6 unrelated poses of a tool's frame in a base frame.
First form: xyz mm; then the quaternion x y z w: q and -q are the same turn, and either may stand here.
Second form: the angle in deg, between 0 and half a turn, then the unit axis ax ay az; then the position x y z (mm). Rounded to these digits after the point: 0 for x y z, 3 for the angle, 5 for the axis.
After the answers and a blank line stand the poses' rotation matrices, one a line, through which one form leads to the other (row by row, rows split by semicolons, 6 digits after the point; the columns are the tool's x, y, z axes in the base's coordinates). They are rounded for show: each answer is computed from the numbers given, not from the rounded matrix.
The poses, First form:
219 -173 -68 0.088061 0.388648 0.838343 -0.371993
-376 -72 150 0.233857 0.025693 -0.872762 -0.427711
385 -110 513 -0.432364 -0.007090 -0.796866 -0.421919
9 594 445 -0.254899 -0.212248 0.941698 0.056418
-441 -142 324 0.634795 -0.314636 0.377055 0.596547
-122 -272 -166 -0.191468 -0.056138 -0.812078 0.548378
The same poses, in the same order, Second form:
136.323 -0.09487 -0.41870 -0.90316 219 -173 -68
129.355 -0.25872 -0.02842 0.96554 -376 -72 150
130.088 0.47689 0.00782 0.87893 385 -110 513
173.532 -0.25531 -0.21259 0.94320 9 594 445
106.754 0.79095 -0.39203 0.46980 -441 -142 324
113.488 -0.22897 -0.06713 -0.97112 -122 -272 -166

-0.707733 0.692165 -0.141498; -0.555266 -0.421148 0.717157; 0.436799 0.586125 0.682396
-0.524748 -0.734563 -0.430182; 0.758597 -0.632806 0.155199; -0.386225 -0.244894 0.889301
-0.270091 -0.666295 0.695055; 0.678557 -0.643868 -0.353546; 0.683090 0.376145 0.626022
-0.863687 0.001946 -0.504025; 0.214461 -0.903536 -0.370985; -0.456126 -0.428508 0.779955
0.517667 -0.849321 0.103315; 0.050403 -0.090271 -0.994641; 0.854096 0.520100 -0.003922
-0.325244 0.912148 0.249404; -0.869154 -0.392261 0.301170; 0.372543 -0.118817 0.920377

